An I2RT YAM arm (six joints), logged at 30 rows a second.
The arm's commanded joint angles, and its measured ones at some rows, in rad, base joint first. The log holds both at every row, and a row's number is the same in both.
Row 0, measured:
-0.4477 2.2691 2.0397 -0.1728 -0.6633 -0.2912
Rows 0 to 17, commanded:
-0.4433 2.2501 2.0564 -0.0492 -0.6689 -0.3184
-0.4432 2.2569 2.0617 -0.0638 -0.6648 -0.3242
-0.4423 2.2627 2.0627 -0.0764 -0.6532 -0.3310
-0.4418 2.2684 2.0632 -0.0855 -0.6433 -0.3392
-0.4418 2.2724 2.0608 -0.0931 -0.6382 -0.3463
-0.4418 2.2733 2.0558 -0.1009 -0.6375 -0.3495
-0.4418 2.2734 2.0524 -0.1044 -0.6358 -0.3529
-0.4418 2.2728 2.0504 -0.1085 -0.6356 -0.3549
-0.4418 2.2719 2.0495 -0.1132 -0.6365 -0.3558
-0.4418 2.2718 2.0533 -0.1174 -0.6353 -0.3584
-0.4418 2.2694 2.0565 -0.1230 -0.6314 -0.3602
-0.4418 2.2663 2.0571 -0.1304 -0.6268 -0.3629
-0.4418 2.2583 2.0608 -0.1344 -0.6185 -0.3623
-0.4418 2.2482 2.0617 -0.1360 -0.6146 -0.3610
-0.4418 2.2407 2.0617 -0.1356 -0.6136 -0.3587
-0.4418 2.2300 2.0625 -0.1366 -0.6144 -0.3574
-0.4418 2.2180 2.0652 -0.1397 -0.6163 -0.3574
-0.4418 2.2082 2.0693 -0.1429 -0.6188 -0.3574
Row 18, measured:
-0.4442 2.2766 2.0312 -0.1681 -0.6311 -0.3473
